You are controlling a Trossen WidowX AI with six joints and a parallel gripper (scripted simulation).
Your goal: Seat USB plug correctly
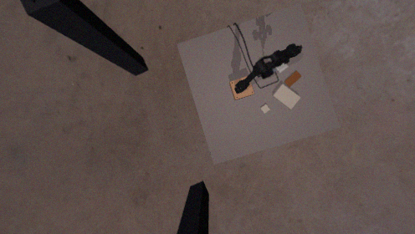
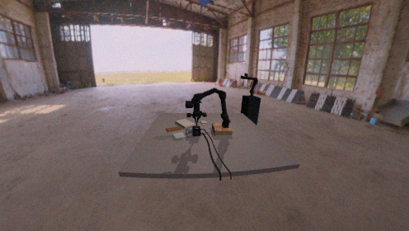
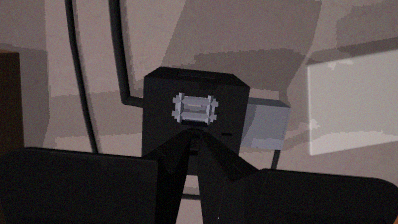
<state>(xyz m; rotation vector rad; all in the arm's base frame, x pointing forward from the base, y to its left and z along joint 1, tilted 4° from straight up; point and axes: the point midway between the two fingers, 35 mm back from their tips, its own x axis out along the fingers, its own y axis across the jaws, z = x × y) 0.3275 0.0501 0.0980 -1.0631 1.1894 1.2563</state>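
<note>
My gripper tip is now 2 cm above the USB plug. From my gripper tip the other things lie so: small white piece (14 cm behind, 34 cm to the right, 12 cm below); then cream box (9 cm ahead, 31 cm to the right, 12 cm below); then orange block (23 cm ahead, 17 cm to the right, 12 cm below).
</note>
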